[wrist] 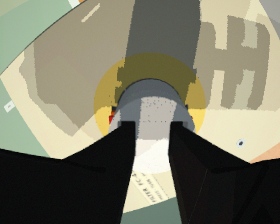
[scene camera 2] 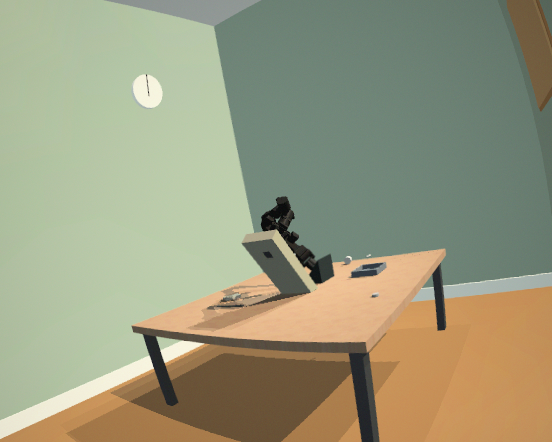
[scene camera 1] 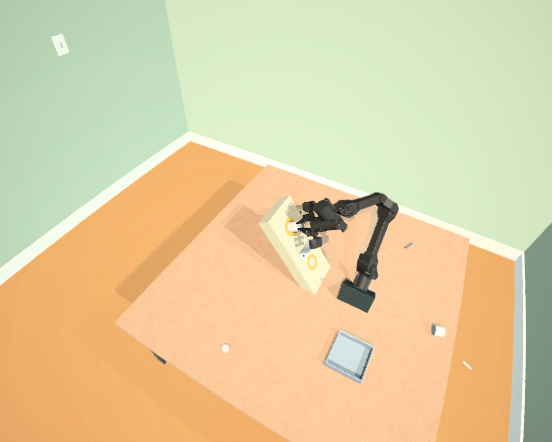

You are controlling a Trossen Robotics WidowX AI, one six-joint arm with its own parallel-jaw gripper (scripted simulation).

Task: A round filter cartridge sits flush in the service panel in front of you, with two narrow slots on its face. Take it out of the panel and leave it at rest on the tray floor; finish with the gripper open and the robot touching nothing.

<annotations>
same spot on cream service panel: (wrist: 68, 80) = (scene camera 1: 291, 212)
</annotations>
